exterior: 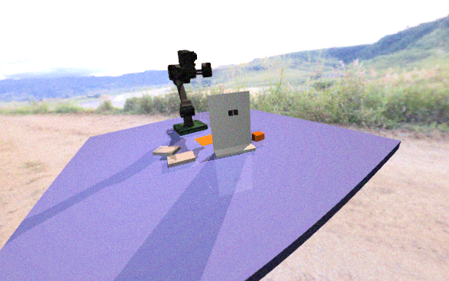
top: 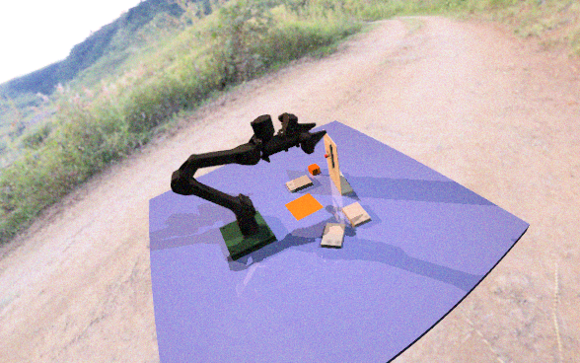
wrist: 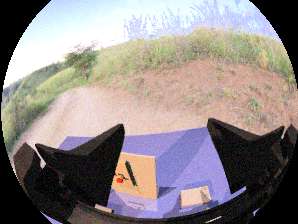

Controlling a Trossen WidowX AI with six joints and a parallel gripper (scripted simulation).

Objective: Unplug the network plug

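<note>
Right now the plug is 18 cm below my gripper tip, 10 cm to the left of it and 6 cm ahead of it. From my gripper tip the other things lie so: orange block: 32 cm below, 25 cm to the left, 4 cm ahead; tan panel: 23 cm below, 10 cm to the left, 8 cm ahead; orange marked square: 34 cm below, 11 cm behind, 5 cm to the left.
</note>
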